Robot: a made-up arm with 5 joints.
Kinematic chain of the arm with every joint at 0, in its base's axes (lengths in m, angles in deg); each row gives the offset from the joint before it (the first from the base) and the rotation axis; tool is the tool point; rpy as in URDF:
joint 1: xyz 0 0 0.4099 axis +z
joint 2: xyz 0 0 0 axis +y
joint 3: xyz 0.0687 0 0.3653 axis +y
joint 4: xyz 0.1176 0 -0.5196 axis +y
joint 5: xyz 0.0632 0 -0.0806 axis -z
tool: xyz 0 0 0 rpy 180 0 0
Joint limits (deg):
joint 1: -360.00..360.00
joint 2: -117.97..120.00
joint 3: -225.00..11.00
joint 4: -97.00..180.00
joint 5: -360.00..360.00
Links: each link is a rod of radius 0.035 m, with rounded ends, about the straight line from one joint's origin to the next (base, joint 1, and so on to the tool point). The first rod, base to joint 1, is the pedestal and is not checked.
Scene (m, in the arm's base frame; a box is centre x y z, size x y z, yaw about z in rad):
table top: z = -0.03
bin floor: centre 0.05 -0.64 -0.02 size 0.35 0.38 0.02 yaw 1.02
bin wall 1: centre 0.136 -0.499 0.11 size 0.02 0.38 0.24 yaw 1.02
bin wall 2: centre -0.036 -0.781 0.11 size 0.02 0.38 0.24 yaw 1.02
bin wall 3: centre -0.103 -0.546 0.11 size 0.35 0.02 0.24 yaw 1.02
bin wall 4: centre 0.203 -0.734 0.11 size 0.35 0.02 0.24 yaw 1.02
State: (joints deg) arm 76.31 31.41 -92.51 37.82 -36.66
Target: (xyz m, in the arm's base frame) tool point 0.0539 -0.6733 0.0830
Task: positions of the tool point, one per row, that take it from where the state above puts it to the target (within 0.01 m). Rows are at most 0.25 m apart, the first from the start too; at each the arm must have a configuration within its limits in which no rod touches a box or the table.
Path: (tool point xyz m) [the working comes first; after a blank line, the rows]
Joints at the target: -85.42 47.95 -72.28 41.29 -36.66
Straight joint move there: touches bin wall 1, bin wall 4.

1: 0.3984 0.7372 0.4755
2: 0.5634 0.6021 0.4627
3: 0.6859 0.4319 0.4498
4: 0.7591 0.2393 0.4371
5: 0.7796 0.0380 0.4246
6: 0.7481 -0.1578 0.4122
7: 0.6687 -0.3350 0.3999
8: 0.5489 -0.4824 0.3880
9: 0.3984 -0.5911 0.3761
10: 0.2293 -0.6555 0.3645
11: 0.0539 -0.6733 0.3531
12: 0.0549 -0.6858 0.2667
13: 0.0550 -0.6861 0.1761
14: 0.0539 -0.6733 0.0830

